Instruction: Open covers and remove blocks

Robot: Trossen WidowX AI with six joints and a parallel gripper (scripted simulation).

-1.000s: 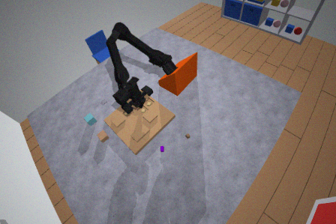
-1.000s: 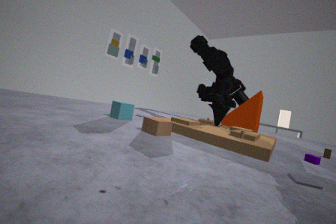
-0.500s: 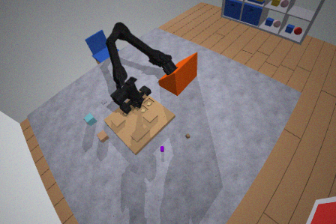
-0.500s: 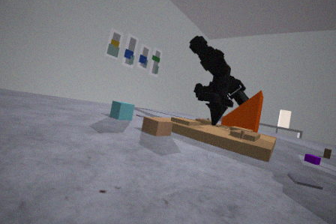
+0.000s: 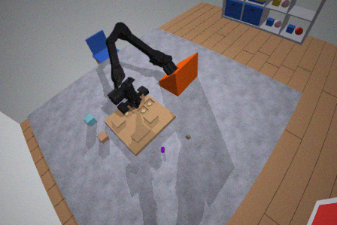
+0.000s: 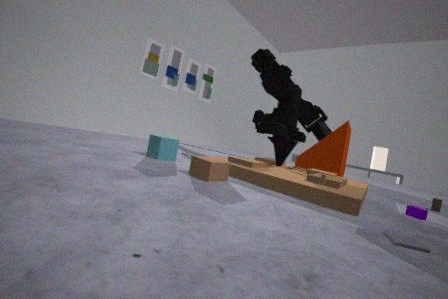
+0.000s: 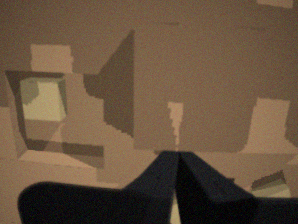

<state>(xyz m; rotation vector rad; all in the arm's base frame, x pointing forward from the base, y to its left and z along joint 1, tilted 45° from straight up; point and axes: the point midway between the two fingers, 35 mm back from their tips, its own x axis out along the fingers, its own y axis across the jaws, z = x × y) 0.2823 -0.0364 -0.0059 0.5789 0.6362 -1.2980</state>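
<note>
The tan puzzle board is 40 mm ahead of my gripper tip and 60 mm to the left of it. The rest, counted from my gripper tip: cyan block: 260 mm ahead, 130 mm to the right; then small brown block: 90 mm behind, 330 mm to the left, 10 mm below; then purple block: 50 mm ahead, 290 mm to the left, 20 mm below.
</note>
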